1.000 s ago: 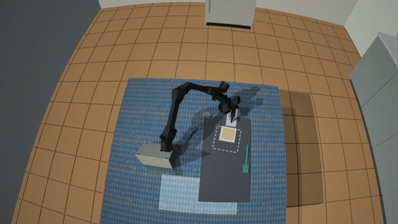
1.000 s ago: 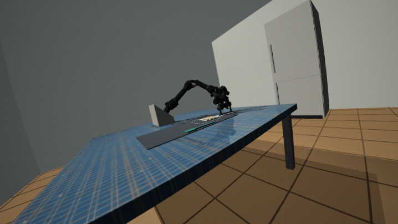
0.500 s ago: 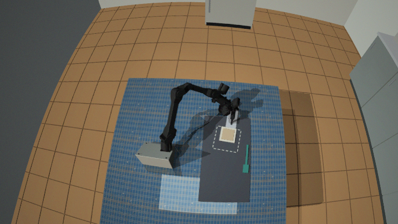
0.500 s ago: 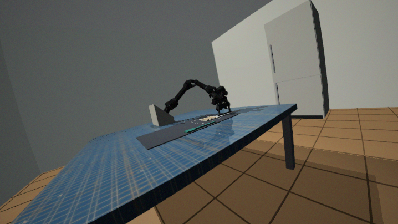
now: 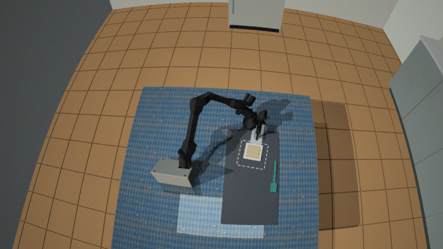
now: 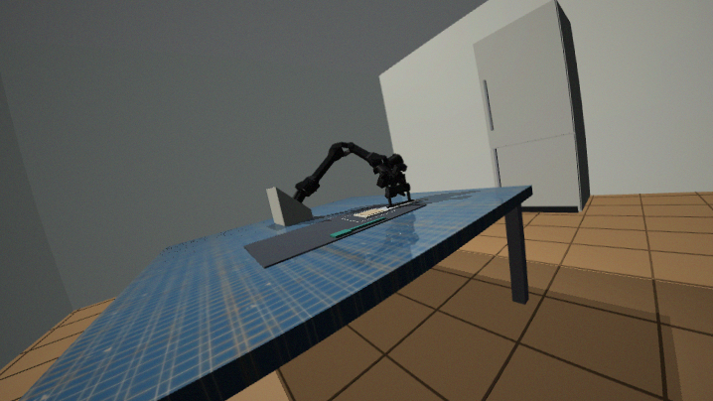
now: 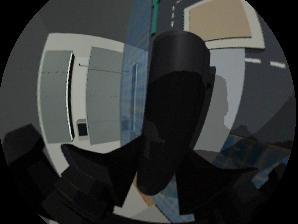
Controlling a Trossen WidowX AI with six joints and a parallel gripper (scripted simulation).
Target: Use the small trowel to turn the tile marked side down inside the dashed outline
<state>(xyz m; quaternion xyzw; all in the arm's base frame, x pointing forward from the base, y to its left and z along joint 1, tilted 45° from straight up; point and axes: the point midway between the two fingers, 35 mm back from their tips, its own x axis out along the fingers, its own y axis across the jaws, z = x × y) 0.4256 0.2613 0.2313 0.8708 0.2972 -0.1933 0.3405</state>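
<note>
The teal trowel is 36 cm to the right of my gripper tip, 9 cm ahead of it and 5 cm below it. Also, from my gripper tip: white tile (17 cm to the right, 5 cm below, 5 cm behind).
</note>
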